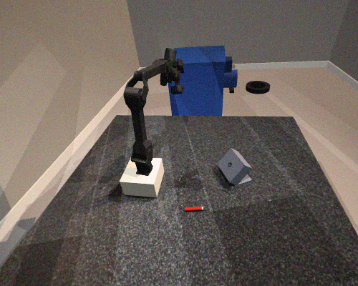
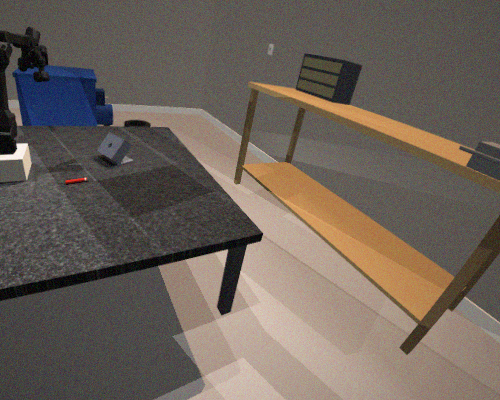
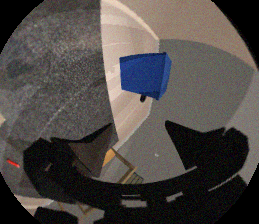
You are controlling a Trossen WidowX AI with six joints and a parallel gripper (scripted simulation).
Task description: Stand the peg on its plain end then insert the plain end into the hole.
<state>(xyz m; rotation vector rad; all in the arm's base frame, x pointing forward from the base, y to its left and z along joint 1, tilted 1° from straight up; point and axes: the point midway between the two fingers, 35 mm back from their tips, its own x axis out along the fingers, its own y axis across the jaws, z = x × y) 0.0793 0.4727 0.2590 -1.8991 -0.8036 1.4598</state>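
The red peg is 190 mm ahead of my gripper tip, 590 mm to the right of it and 330 mm below it. The rest, counted from my gripper tip: grey sloped panel 320 mm ahead, 370 mm to the right, 270 mm below.
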